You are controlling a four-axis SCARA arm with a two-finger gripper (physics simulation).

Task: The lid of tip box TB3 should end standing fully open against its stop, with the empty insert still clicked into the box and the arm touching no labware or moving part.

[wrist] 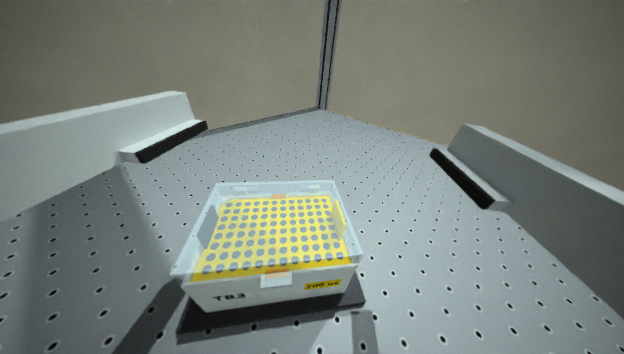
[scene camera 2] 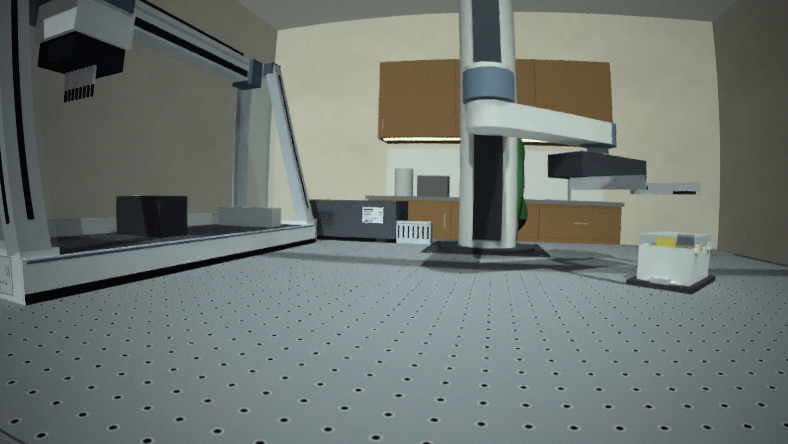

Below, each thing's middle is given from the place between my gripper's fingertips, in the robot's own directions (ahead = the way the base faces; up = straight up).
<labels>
I see my gripper 2 cm past the clear lid [scene camera 2: 665,239], 2 cm to the right of it and 8 cm above it. The rest, counted from my hand: pipette head [scene camera 2: 72,51] (28 cm ahead, 81 cm to the right, 16 cm above).
</labels>
